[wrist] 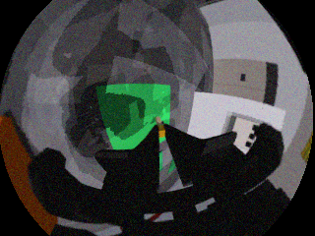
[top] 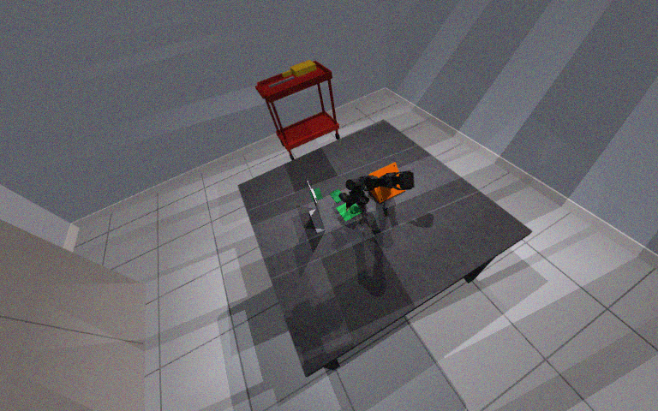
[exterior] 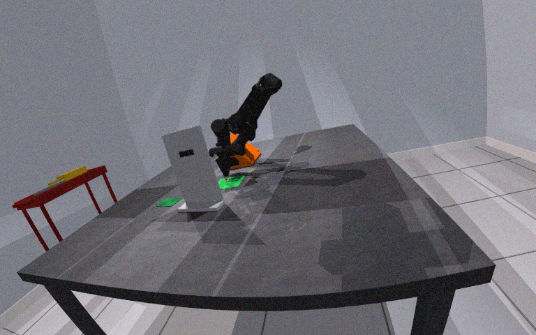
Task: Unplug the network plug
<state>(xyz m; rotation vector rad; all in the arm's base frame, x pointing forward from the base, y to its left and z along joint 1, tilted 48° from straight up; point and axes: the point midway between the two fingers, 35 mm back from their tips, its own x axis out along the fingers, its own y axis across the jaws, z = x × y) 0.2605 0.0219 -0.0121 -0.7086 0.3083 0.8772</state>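
Right now my gripper tip is 3 cm above the green marked square and 1 cm past it. From my gripper tip the other things lie so: grey upright panel: 18 cm ahead, 9 cm above, 4 cm to the right.
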